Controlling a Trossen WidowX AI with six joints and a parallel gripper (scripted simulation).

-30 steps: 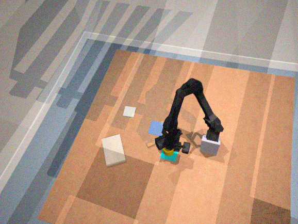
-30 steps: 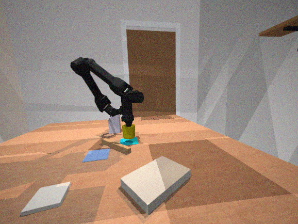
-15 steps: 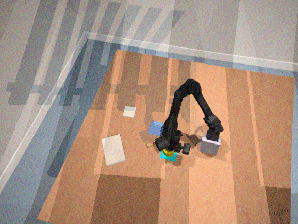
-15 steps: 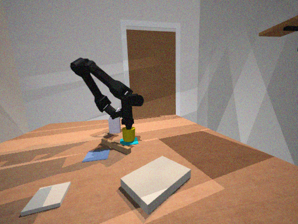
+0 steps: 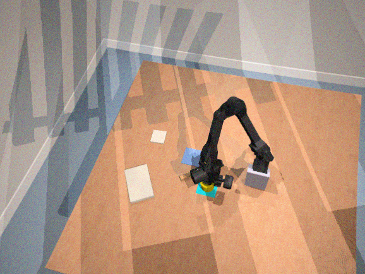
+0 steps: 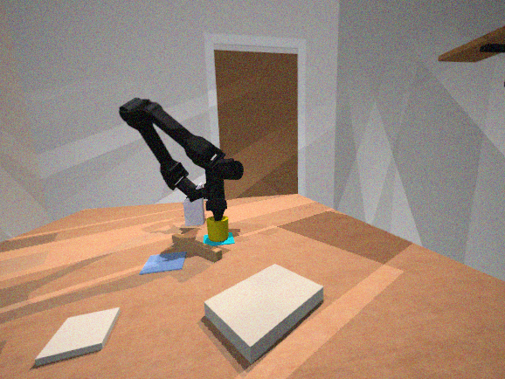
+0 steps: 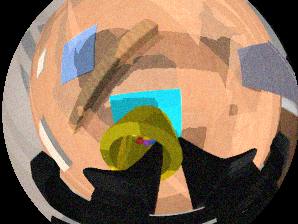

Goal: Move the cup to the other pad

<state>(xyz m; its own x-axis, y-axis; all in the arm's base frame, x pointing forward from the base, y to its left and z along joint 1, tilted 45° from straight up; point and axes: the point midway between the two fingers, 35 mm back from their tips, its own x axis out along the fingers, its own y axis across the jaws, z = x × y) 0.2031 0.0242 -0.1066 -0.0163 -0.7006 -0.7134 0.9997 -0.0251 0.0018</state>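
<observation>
Now: gripper tip 20 mm short of the yellow cup. The rest, counted from my gripper tip: white tile (360 mm ahead, 220 mm to the right, 40 mm below); wooden bar (90 mm ahead, 70 mm to the right, 40 mm below); light blue pad (150 mm ahead, 140 mm to the right, 50 mm below).
</observation>
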